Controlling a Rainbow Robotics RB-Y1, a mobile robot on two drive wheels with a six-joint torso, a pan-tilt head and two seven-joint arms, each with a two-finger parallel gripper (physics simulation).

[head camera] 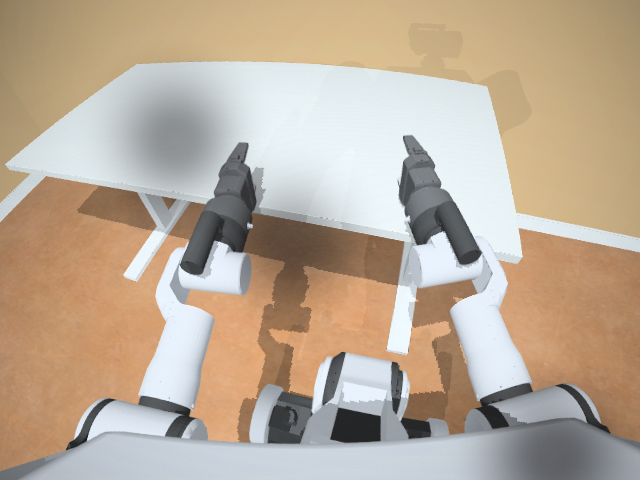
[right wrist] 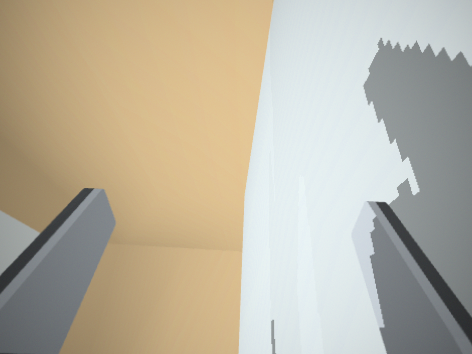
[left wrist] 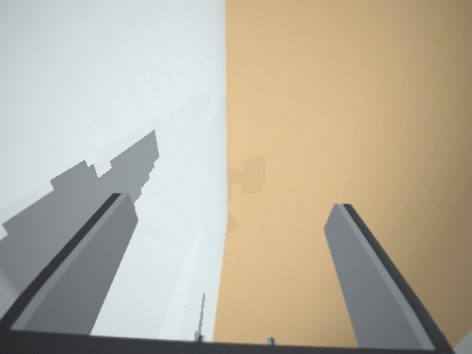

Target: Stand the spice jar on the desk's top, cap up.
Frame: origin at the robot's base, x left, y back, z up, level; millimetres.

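Where they show: left gripper, fingertip midpoint: point(head camera: 247, 165) point(left wrist: 231, 211); right gripper, fingertip midpoint: point(head camera: 404, 158) point(right wrist: 233, 211) point(left wrist: 236, 336).
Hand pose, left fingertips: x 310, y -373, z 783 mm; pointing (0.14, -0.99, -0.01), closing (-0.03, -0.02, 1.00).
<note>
After its pixels a point has its place.
The spice jar does not show in the head view or in either wrist view. The white desk point(head camera: 320, 93) @(x 271, y -838, z 721 mm) point(left wrist: 165, 60) @(x 377, y -487, z 721 mm) point(right wrist: 320, 65) @(x 38, y -610, z 721 mm) stands in front of me, its top reaching under both grippers in the head view. My left gripper point(head camera: 242, 144) point(left wrist: 231, 211) @(x 310, y -374, z 783 mm) is open and empty, above the front part of the desk's top, left of the middle. My right gripper point(head camera: 408, 137) point(right wrist: 233, 211) @(x -3, y -456, z 786 mm) is open and empty, above the desk's top toward its right end. Both point toward the wall.
The tan wall point(head camera: 289, 31) @(x 460, y -1135, z 831 mm) point(left wrist: 340, 100) @(x 252, y -1132, z 1146 mm) point(right wrist: 130, 100) @(x 605, y -1137, z 1173 mm) rises behind the desk. Below the desk's front edge, a right desk leg point(head camera: 399, 325) and a left desk leg point(head camera: 144, 250) stand on the brown floor point(head camera: 330, 310) @(x 165, y -465, z 1 mm). Shadows of the arms fall on the desk and floor.
</note>
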